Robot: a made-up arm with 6 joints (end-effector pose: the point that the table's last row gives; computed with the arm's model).
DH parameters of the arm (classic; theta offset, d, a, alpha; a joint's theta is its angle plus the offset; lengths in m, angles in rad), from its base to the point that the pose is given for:
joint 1: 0 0.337 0 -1.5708
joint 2: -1.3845 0 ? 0
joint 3: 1.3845 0 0.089 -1.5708
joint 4: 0 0.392 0 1.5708
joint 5: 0 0 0.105 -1.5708
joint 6: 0 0.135 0 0
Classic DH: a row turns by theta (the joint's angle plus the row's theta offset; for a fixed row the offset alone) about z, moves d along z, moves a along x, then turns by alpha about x.
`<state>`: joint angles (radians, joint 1 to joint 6).
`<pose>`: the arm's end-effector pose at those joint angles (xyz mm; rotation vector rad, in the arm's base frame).
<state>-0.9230 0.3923 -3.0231 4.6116 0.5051 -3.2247</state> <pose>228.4 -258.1 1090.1 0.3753 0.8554 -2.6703</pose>
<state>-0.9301 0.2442 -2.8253 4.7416 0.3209 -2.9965</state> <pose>241.6 -228.6 1094.2 0.2223 0.7971 -2.3152</pose>
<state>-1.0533 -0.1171 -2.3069 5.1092 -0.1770 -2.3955</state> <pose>224.2 -156.8 1073.3 0.0556 0.7213 -1.3640</pose>
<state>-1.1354 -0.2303 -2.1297 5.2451 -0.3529 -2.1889</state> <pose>203.1 -140.1 1058.4 0.0549 0.6917 -1.0571</pose>
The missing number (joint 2, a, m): 0.2646
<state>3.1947 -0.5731 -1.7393 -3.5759 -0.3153 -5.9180</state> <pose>-289.3 44.3 882.4 -1.6333 0.0864 2.6037</pose>
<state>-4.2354 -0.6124 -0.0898 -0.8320 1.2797 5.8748</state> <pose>-50.0 256.4 186.7 0.2158 2.2553 0.1737</pose>
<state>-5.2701 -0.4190 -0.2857 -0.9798 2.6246 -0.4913</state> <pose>191.4 58.9 346.3 0.9120 0.7155 -1.3178</pose>
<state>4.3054 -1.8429 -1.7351 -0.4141 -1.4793 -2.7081</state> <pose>287.0 519.3 492.6 -2.1039 -0.5102 -1.3963</pose>
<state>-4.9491 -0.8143 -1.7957 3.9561 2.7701 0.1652</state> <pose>65.2 -185.2 909.6 2.0688 -1.2417 0.6583</pose>
